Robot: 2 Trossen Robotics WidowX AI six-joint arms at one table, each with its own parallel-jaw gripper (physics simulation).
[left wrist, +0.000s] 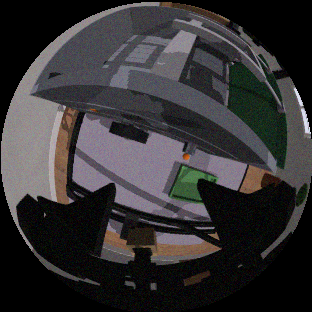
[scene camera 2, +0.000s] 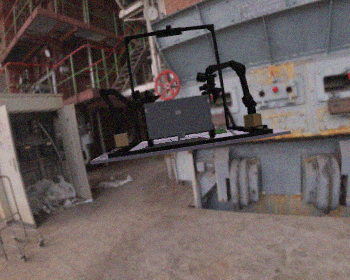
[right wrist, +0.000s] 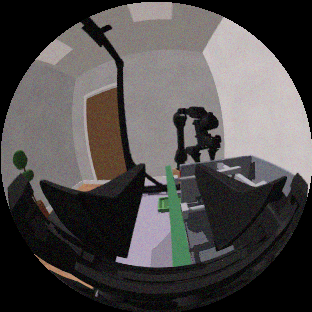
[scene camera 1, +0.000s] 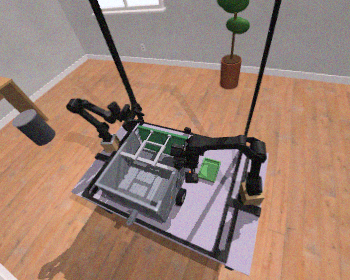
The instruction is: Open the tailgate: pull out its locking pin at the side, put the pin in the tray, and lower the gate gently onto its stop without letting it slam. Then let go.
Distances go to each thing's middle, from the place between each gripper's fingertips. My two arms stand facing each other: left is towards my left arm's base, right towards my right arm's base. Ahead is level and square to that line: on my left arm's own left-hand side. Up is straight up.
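Grey truck bed (scene camera 1: 145, 180): 25 cm ahead of my right hand, 12 cm to the left of it, 23 cm below it.
Relative to my left hand, the grey truck bed is 8 cm ahead, 25 cm to the right and 9 cm below. By its middle, the grey truck bed is nearer to my left hand than to my right hand.
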